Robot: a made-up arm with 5 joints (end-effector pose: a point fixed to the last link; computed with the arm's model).
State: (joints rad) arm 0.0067 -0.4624 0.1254 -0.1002 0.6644
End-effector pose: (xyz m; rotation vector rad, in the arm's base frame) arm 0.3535 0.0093 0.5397 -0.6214 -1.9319 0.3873
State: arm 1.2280 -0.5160 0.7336 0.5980 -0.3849
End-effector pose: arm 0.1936 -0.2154 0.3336 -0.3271 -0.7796 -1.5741
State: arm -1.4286 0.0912 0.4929 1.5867 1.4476
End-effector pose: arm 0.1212 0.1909 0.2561 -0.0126 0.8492 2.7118
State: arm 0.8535 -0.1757 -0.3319 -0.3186 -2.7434
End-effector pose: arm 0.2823 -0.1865 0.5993 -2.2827 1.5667 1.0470
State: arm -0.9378 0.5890 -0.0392 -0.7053 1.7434
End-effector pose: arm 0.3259 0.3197 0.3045 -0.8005 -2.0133 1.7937
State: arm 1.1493 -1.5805 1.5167 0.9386 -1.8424
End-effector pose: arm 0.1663 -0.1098 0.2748 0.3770 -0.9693 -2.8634
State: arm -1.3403 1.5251 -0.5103 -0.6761 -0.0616
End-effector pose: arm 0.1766 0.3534 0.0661 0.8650 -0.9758 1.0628
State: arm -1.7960 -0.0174 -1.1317 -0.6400 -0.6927
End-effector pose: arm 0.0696 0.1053 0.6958 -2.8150 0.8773 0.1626
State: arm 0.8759 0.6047 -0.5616 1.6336 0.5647
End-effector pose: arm 0.3195 -0.2401 0.2997 0.0683 0.0817 -0.3595
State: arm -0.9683 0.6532 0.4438 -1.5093 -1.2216
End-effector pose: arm 0.2740 0.2652 0.2433 1.7891 -0.8676 -0.1956
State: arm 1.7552 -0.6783 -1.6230 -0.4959 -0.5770
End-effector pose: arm 0.1629 0.2503 0.5899 1.2146 1.9171 -1.4829
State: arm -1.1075 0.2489 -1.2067 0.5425 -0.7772
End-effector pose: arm 0.2191 0.2530 0.6160 1.6383 -1.1307 0.1821
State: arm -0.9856 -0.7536 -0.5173 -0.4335 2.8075
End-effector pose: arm 0.0892 -0.0039 0.6890 -2.3989 -1.9566 -0.1978
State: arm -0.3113 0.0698 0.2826 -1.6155 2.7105
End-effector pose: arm 0.3688 0.0964 0.4493 -2.8415 -1.1864 0.4758
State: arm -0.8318 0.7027 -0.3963 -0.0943 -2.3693
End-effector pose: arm 0.3772 0.3151 0.3041 1.4876 0.0805 -1.3144
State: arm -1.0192 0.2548 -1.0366 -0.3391 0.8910
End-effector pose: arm 0.2342 0.2309 0.6368 0.2497 -2.8161 0.5189
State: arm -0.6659 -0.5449 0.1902 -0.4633 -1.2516
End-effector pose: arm 0.2683 0.1423 0.5658 2.0055 -1.3361 -0.2971
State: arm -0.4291 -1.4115 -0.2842 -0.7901 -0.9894
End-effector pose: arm -0.0951 -0.0795 0.5880 -1.5047 1.6692 -0.3317
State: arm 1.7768 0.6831 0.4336 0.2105 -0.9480
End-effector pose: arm 0.0633 -0.2531 0.1213 -0.1304 -0.3172 -2.7550
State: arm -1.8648 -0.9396 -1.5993 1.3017 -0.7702
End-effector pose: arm 0.1556 -0.2051 0.5845 2.7687 -0.6452 0.2391
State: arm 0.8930 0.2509 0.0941 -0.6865 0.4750
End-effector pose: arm 0.3396 -0.2739 0.3875 -1.1796 -1.5210 -0.3142
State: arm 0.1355 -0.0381 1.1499 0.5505 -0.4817
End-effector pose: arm 0.2444 -0.0079 0.1763 -0.0183 0.0914 -0.6654
